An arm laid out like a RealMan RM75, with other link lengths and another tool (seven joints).
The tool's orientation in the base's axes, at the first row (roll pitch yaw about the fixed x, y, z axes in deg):
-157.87 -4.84 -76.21
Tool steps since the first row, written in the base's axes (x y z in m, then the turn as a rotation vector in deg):
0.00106 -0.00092 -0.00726 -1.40 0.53 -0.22
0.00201 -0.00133 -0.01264 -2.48 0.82 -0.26
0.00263 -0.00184 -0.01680 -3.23 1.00 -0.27
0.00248 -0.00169 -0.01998 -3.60 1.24 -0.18
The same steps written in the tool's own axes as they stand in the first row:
0.00053 0.00201 0.00710 -0.86 1.20 -0.33
0.00070 0.00329 0.01242 -1.40 2.10 -0.70
0.00099 0.00442 0.01649 -1.76 2.73 -0.98
0.00054 0.00571 0.01937 -2.07 2.97 -1.20

